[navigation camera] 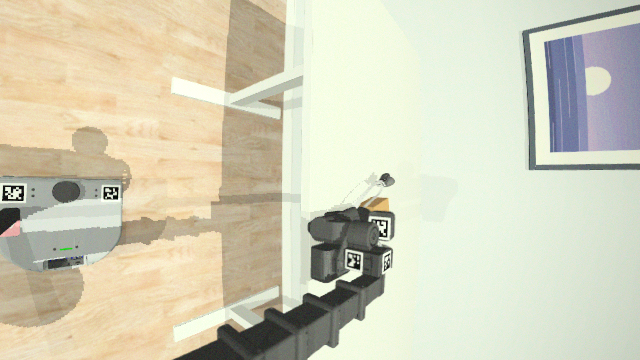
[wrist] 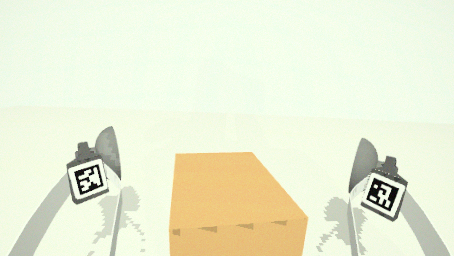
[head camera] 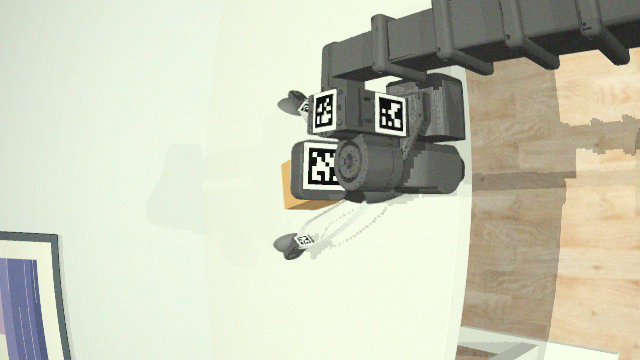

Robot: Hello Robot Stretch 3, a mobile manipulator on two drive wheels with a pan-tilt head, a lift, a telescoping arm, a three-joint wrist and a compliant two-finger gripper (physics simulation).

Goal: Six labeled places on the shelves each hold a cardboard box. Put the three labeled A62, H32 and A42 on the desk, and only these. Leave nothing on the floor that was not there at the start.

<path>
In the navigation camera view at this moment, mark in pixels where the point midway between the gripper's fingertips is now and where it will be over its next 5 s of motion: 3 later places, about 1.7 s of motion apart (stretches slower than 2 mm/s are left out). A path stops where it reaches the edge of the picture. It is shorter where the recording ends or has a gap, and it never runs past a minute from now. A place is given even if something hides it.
My gripper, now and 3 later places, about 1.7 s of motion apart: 389, 214; 416, 217; 388, 226; 320, 176
</path>
